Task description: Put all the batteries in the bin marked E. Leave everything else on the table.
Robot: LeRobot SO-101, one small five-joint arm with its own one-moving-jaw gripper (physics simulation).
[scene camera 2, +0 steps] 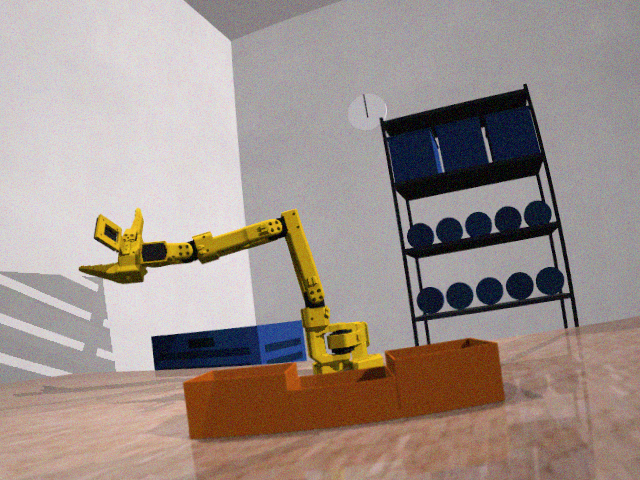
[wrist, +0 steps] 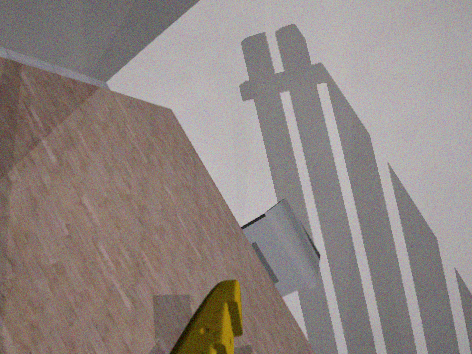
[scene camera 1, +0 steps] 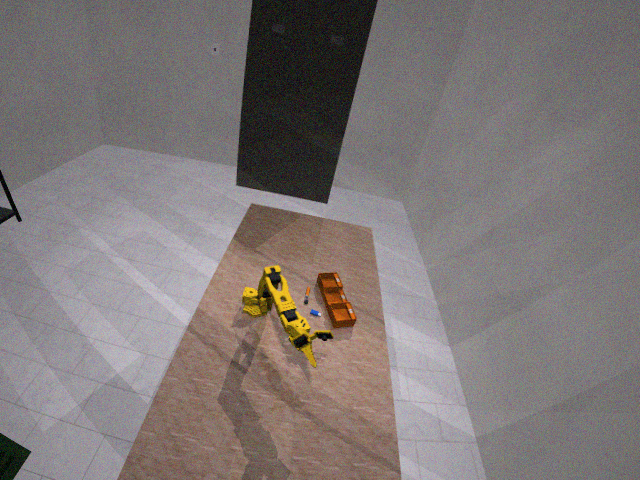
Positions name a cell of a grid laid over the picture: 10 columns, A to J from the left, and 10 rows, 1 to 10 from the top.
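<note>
Here are the three joined orange bins (scene camera 2: G8), (scene camera 1: F7), which I can see in both of those scene views. In the wrist view, the bins are out of frame.
</note>
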